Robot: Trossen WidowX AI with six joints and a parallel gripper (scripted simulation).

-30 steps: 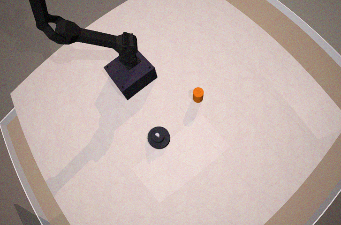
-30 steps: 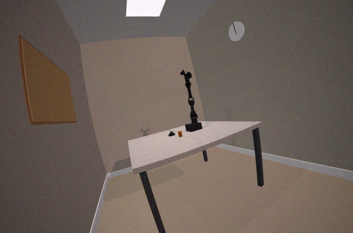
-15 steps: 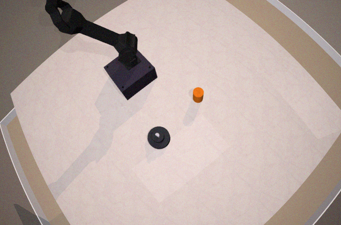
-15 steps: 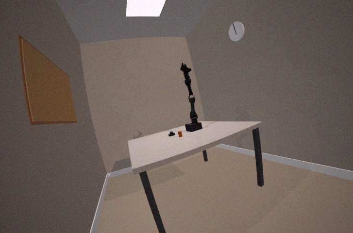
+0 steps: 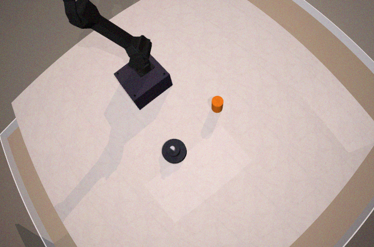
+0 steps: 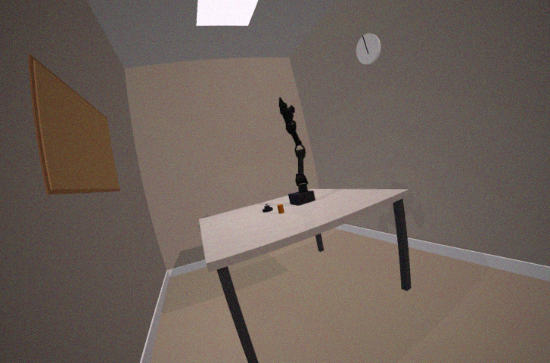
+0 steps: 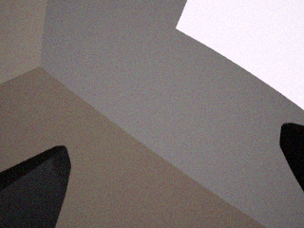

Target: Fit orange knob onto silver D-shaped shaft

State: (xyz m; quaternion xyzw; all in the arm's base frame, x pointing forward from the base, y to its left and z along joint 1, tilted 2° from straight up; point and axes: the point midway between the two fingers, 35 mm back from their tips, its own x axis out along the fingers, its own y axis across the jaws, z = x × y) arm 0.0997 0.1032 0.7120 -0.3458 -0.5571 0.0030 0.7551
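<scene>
Now: gripper tip 780 mm above the orange knob, 180 mm short of it and 10 mm to the left of it. Round my gripper tip: round pedestal (800 mm below, 230 mm to the right, 210 mm ahead).
</scene>
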